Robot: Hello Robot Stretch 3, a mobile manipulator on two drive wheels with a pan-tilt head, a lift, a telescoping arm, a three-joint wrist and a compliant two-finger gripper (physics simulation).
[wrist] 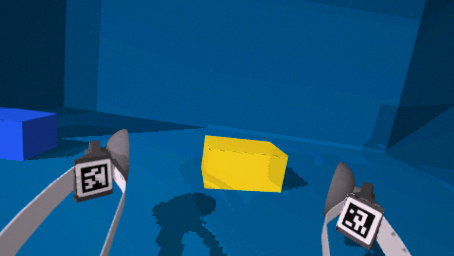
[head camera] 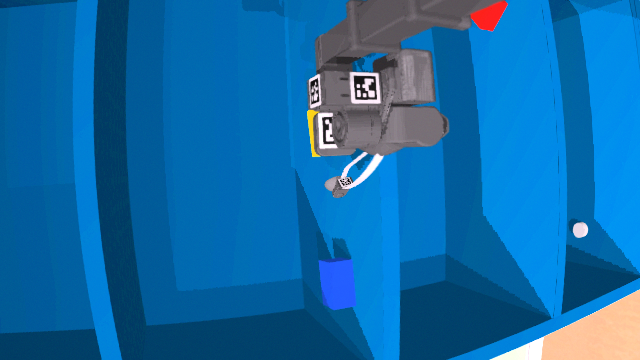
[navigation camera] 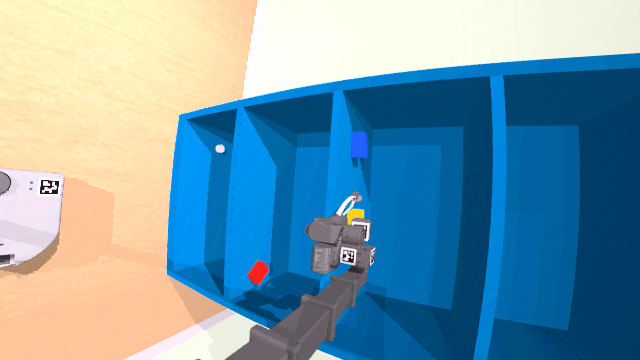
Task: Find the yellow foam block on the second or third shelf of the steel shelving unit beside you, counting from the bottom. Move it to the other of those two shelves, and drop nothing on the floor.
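Frame: origin at the robot's base, x back, y left, z down, level; metres.
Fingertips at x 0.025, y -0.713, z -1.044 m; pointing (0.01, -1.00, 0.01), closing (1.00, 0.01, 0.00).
Offsets run from my fingertips to a thing's top centre.
The yellow foam block @[dx +0.016, dy -0.100, dz +0.008 m] (head camera: 312, 135) (navigation camera: 356, 216) (wrist: 243, 167) lies on the third shelf from the bottom of the shelving unit (head camera: 85, 150) (navigation camera: 500, 150), which looks blue here. In the head view most of the block is hidden behind the gripper body; a thin strip shows. My gripper (wrist: 229, 165) is open and empty, inside the same compartment. In the wrist view the block appears between the two spread fingertips, a little ahead, with a gap on each side. One fingertip shows in the head and navigation views; the other is hidden.
A blue block @[dx -0.274, dy -0.079, dz +0.008 m] (head camera: 337, 284) (navigation camera: 359, 145) (wrist: 25, 134) lies on the same shelf, left of the gripper in the wrist view. A red block @[dx +0.322, dy -0.103, dz +0.465 m] (head camera: 490, 16) (navigation camera: 258, 272) lies on the second shelf. A small white object @[dx -0.311, dy -0.181, dz +0.943 m] (head camera: 580, 230) (navigation camera: 220, 148) is on the lowest. Side walls and boards enclose the compartments.
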